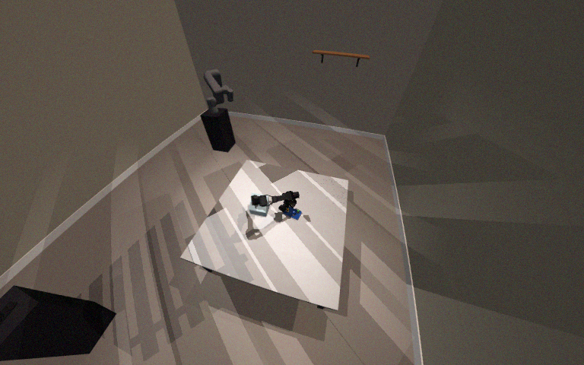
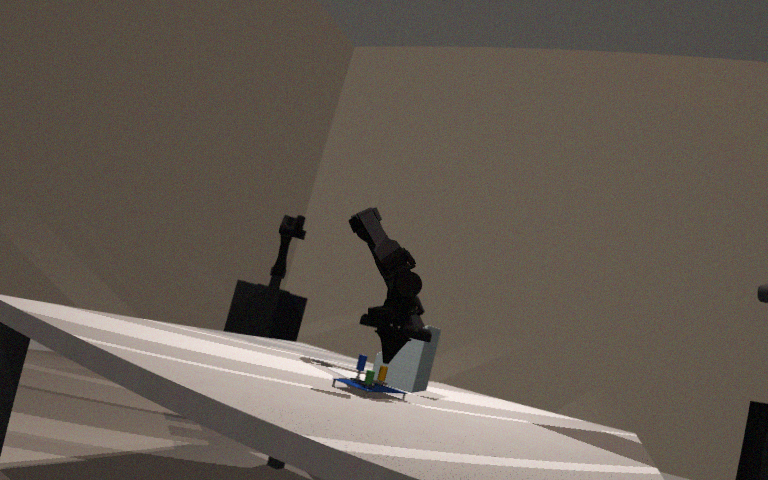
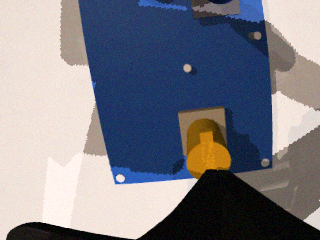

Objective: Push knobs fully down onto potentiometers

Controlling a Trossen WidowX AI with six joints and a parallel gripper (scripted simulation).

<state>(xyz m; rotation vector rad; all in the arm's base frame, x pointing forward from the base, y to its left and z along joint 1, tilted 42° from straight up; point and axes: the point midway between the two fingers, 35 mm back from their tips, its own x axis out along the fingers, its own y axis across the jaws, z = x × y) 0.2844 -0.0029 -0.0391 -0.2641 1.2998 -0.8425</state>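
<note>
Now: gripper tip 1 cm short of the orange knob and 2 cm above it. Round my gripper tip: blue knob: 7 cm ahead, 3 cm to the right.
</note>
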